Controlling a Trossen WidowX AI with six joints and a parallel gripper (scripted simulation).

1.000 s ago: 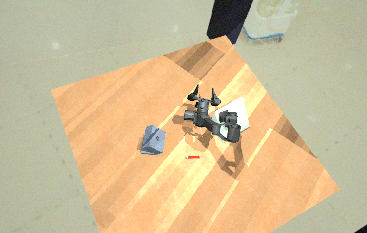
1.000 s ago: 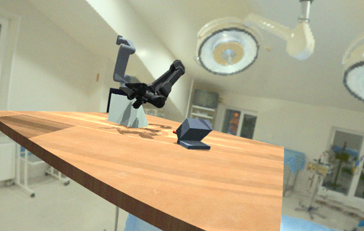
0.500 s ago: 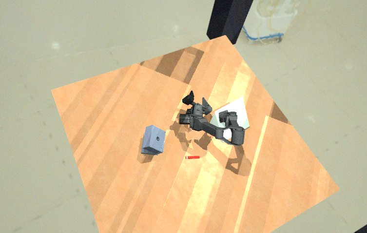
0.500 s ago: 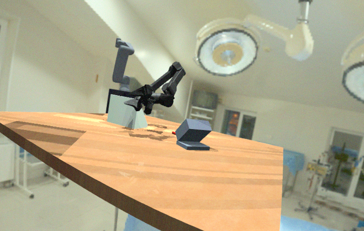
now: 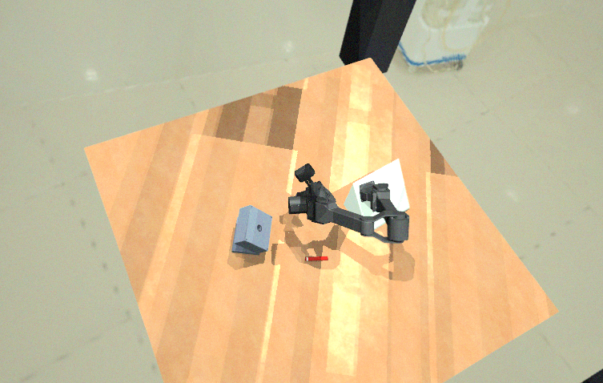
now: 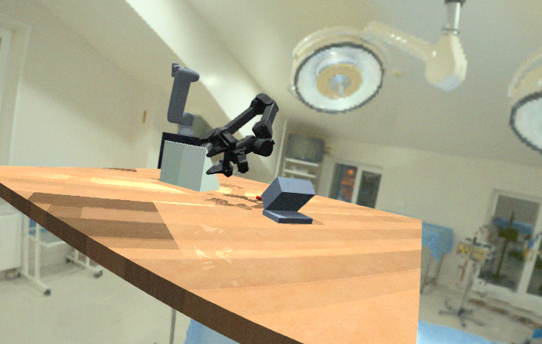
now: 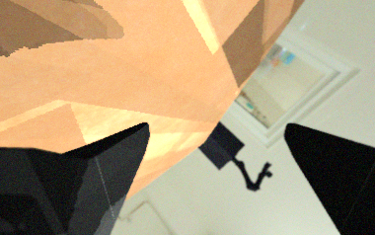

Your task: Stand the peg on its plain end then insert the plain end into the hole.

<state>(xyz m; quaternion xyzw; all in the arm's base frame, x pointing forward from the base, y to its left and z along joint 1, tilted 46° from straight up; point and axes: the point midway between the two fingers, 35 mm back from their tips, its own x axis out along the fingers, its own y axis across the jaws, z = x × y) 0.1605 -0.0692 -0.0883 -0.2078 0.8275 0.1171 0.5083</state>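
The red peg is 25 cm to the left of my gripper tip, 12 cm ahead of it and 11 cm below it. Also, from my gripper tip: blue-grey sloped panel (27 cm ahead, 9 cm to the left, 5 cm below).
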